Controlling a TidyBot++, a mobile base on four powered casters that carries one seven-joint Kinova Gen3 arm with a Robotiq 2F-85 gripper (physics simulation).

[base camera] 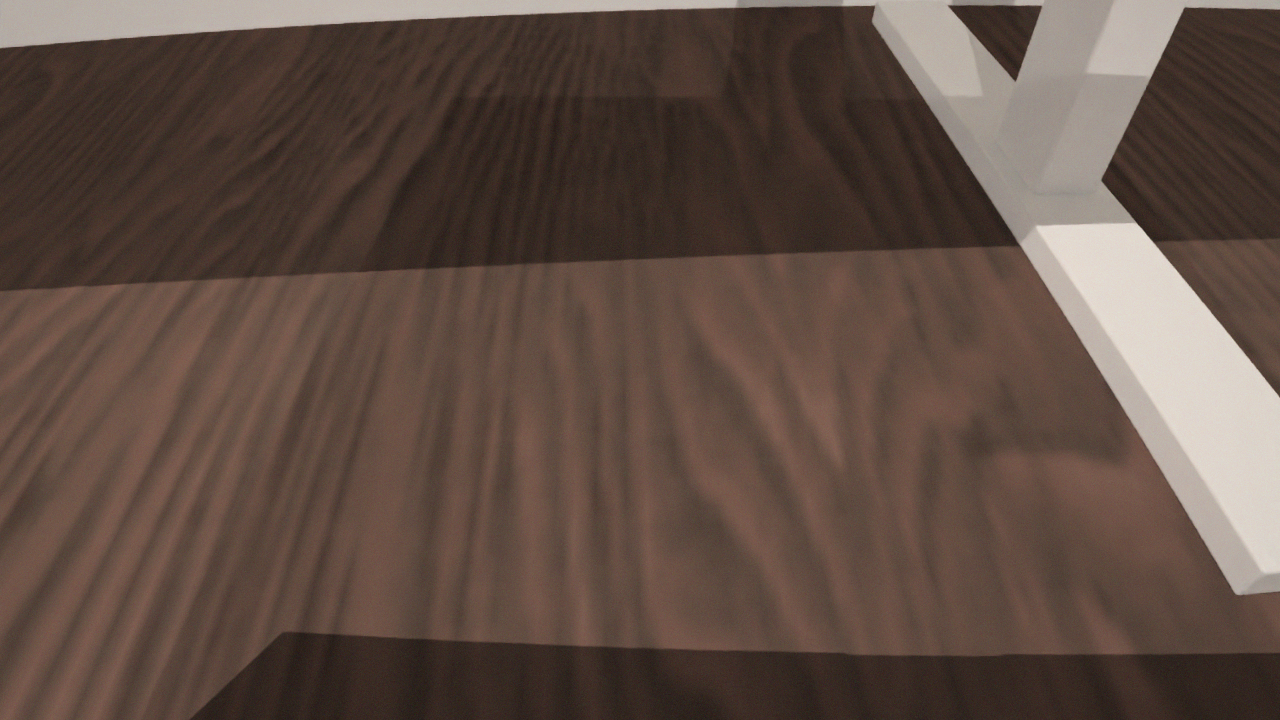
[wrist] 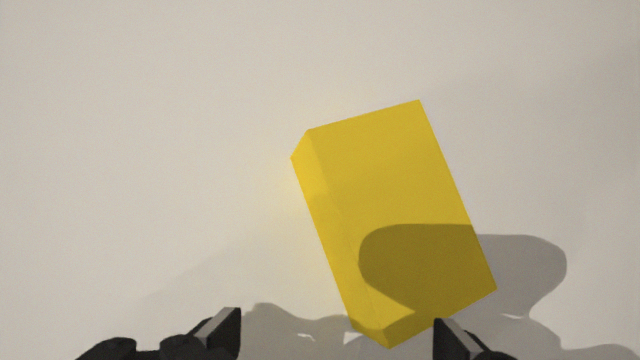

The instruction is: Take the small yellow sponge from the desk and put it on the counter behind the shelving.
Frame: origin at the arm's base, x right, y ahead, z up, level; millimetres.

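Seen in the pictures: gripper, fingertip midpoint: (wrist: 335, 335).
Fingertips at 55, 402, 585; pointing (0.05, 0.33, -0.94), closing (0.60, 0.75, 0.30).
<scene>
Pixels of each thing's top centre, then the offset from my fingertips to it, as dx, dy, dz. "spot": a spot on its surface instead. Level surfaces: height alone.
- yellow sponge, top centre: (wrist: 406, 212) -26, +56, +14
- white desk leg, surface spot: (base camera: 1078, 107) spot: +218, +172, -884
- dark brown wood floor, surface height: dz -981
The yellow sponge (wrist: 395, 175) lies on a pale, plain surface (wrist: 150, 150), the desk top, in the wrist view. It is turned at a slant, its lower end toward the gripper, and a dark shadow falls over its lower right part. My gripper (wrist: 335, 335) is open at the bottom edge of the wrist view, with nothing held. The sponge's near corner shows between the two fingertips, closer to the right one, whose tip overlaps its lower edge in the view. Whether they touch is not clear. The counter and the shelving cannot be made out in these views.
In the base camera view, a white desk leg (base camera: 1078, 107) stands on a long white foot bar (base camera: 1163, 385) at the right, over a dark brown wood floor (base camera: 537, 429). A pale wall (base camera: 223, 13) runs along the top edge.
</scene>
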